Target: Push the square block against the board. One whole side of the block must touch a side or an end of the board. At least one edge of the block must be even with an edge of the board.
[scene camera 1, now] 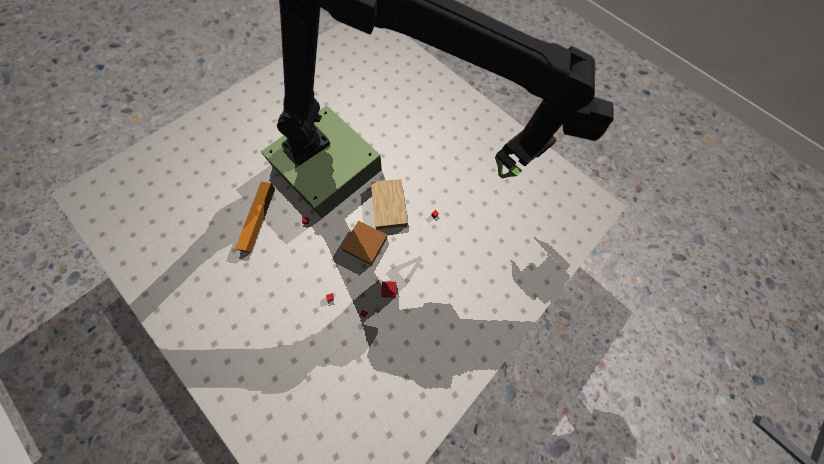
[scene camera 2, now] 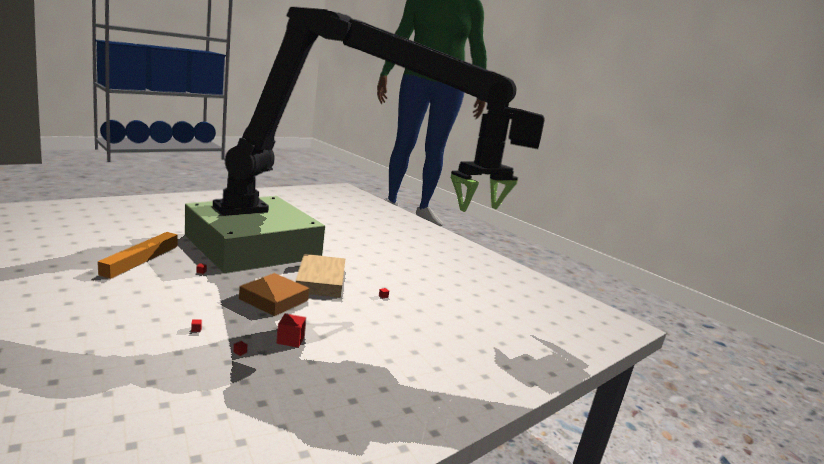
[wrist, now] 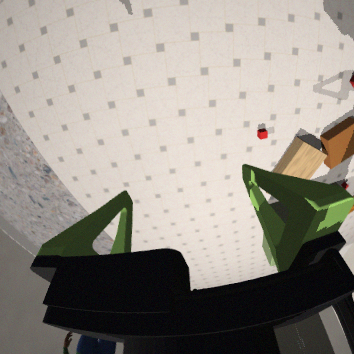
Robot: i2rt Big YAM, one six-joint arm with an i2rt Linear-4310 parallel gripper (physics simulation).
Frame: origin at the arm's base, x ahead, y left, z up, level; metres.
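Seen in the pictures: gripper, fingertip midpoint: (scene camera 1: 513, 166) (scene camera 2: 478, 209) (wrist: 183, 183); arm's base at its link origin: (scene camera 1: 307, 145) (scene camera 2: 240, 208).
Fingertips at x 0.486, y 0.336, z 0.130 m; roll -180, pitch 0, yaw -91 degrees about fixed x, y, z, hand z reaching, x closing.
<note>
Offsets run from my fingertips to a thing's top centre.
The square block {0.150 m back, 0.392 m right, 0.187 m down} (scene camera 1: 365, 243) (scene camera 2: 273, 293) (wrist: 341, 142) is flat and brown and lies on the table. The board {0.200 m back, 0.254 m right, 0.187 m down} (scene camera 1: 390, 202) (scene camera 2: 321, 272) (wrist: 301, 159) is a light wood rectangle lying beside it, nearer the arm's base. The block is turned at an angle to the board; one board corner is very close to a block side, and whether they touch is unclear. No whole side of the block lies along the board. My gripper (scene camera 1: 509, 174) (scene camera 2: 479, 208) (wrist: 183, 183) is open and empty, high above the table, well to the board's right in both scene views.
The green base (scene camera 1: 354, 146) (scene camera 2: 288, 221) stands close behind the board. An orange bar {0.432 m back, 0.586 m right, 0.185 m down} (scene camera 1: 254, 217) (scene camera 2: 138, 254) lies left of it. A red cube {0.004 m ahead, 0.430 m right, 0.176 m down} (scene camera 1: 389, 289) (scene camera 2: 291, 330) stands in front of the block. Several tiny red cubes are scattered around, one {0.080 m back, 0.164 m right, 0.200 m down} (scene camera 1: 435, 213) (scene camera 2: 384, 293) (wrist: 262, 133) right of the board.
</note>
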